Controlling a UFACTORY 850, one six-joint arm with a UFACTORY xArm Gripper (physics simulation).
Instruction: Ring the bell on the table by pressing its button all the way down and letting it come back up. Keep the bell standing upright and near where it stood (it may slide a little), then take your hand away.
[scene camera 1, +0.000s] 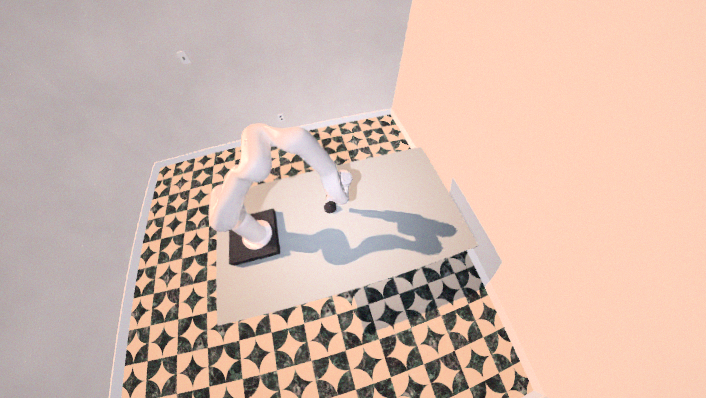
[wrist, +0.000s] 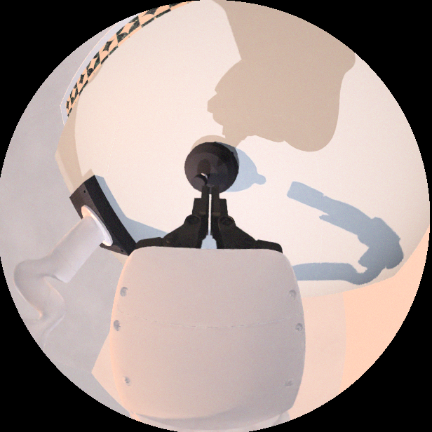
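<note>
The black round bell (scene camera 1: 330, 207) (wrist: 215, 155) stands upright on the pale table (scene camera 1: 280, 295) (wrist: 150, 100). Its small button (wrist: 201, 179) shows in the wrist view near the fingertips and sticks up as a knob in the bell's shadow. My gripper (wrist: 209, 197) is shut with nothing between its fingers. The fingertips overlap the near edge of the bell in the wrist view, but the gripper's shadow ends apart from the bell's shadow, so they are above the bell and not touching it. In the scene view the fingers cannot be made out beside the white arm.
The arm's black base plate (scene camera 1: 240, 257) (wrist: 105, 200) stands at the left end of the table. The arm's shadow (scene camera 1: 390, 242) (wrist: 375, 245) falls across the table. A grey wall (scene camera 1: 100, 125) and a peach wall (scene camera 1: 575, 150) stand beyond the patterned floor (scene camera 1: 320, 345).
</note>
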